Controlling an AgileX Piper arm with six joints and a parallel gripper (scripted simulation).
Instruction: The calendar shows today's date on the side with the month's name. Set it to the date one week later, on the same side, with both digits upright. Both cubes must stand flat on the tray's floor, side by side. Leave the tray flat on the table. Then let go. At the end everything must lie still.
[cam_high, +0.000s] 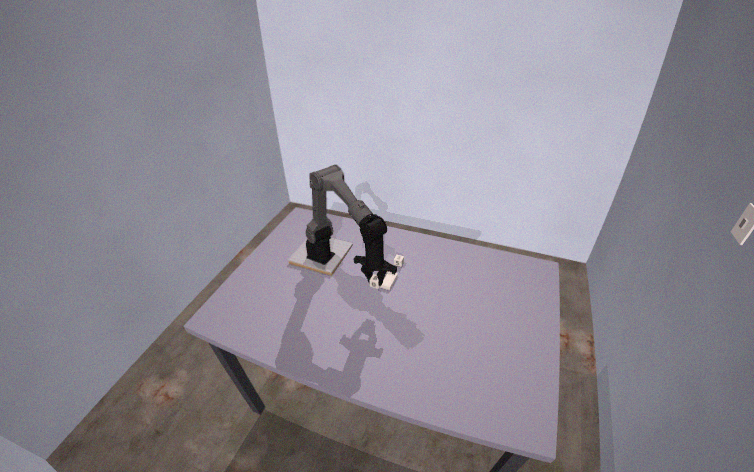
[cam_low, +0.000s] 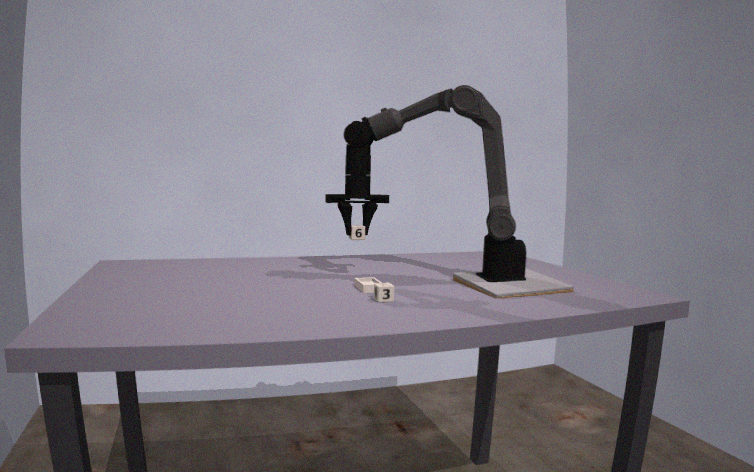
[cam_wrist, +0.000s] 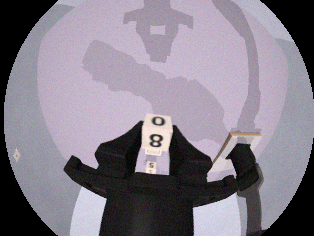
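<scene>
My gripper is now 110 mm to the right of the tray, 100 mm above it and 10 mm past it. The rest, counted from my hand: cream cube: right at my hand.
</scene>
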